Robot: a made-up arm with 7 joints.
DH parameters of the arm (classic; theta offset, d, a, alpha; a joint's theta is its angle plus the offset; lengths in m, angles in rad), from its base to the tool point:
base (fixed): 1.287 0 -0.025 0
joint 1: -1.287 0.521 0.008 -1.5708
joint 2: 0 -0.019 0.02 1.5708
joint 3: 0 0.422 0.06 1.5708
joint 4: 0 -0.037 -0.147 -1.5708
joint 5: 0 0.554 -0.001 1.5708
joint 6: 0 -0.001 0.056 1.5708
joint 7: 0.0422 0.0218 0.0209 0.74
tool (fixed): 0.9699 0.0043 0 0
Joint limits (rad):
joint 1: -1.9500..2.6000
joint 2: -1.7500..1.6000
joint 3: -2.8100..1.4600
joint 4: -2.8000..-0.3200
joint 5: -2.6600..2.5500
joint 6: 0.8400..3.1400
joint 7: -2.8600..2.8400
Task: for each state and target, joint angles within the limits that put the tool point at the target. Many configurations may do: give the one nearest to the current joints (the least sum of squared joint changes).
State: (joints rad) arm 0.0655 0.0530 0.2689 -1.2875 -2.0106 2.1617 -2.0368
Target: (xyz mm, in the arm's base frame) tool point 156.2 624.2 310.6
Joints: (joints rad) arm 0.7389 0.7709 0.5853 -2.0893 -1.9992 2.2041 -2.0060
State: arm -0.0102 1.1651 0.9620 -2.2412 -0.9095 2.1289 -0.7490
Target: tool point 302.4 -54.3 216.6
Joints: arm -0.6450 0.5553 0.3396 -2.7974 -0.9519 1.9641 -0.8086
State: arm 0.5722 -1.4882 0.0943 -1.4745 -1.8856 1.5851 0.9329
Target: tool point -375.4 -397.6 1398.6
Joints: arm 0.7196 -1.1147 -0.0767 -1.0819 -1.9054 1.6126 0.8993
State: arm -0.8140 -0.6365 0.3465 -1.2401 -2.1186 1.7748 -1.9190
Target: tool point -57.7 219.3 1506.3
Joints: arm -0.8024 -0.6695 0.3138 -0.8951 -2.1437 1.7767 -1.8850
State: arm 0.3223 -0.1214 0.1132 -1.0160 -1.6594 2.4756 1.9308
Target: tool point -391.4 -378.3 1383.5
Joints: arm 0.6104 -1.0909 -0.2308 -1.0472 -1.6712 2.5204 1.9939
